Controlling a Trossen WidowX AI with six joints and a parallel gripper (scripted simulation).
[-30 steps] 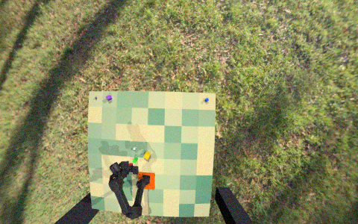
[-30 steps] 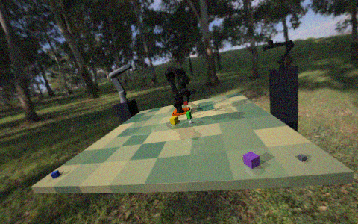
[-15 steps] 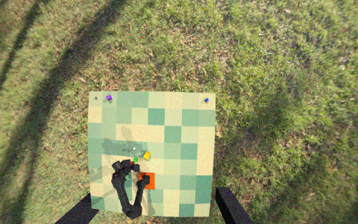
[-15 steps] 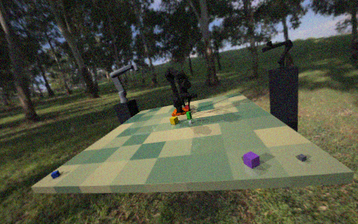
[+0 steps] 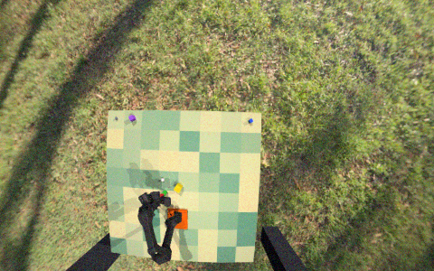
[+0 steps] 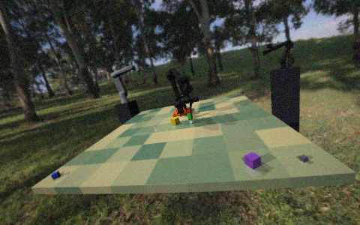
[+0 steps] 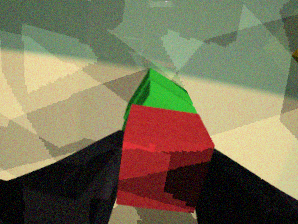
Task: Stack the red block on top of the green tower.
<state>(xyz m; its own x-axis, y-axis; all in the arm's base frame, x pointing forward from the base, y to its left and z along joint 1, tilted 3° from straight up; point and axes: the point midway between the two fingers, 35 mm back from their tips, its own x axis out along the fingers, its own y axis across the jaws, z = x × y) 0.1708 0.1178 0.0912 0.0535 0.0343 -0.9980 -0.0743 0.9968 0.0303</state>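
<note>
My gripper tip is 1 cm below the red block. Also, from my gripper tip: purple block 58 cm ahead, 33 cm to the left, 5 cm below; then small white bit 11 cm ahead, 6 cm below, 2 cm to the left; then yellow block 11 cm to the right, 6 cm ahead, 4 cm below.
</note>
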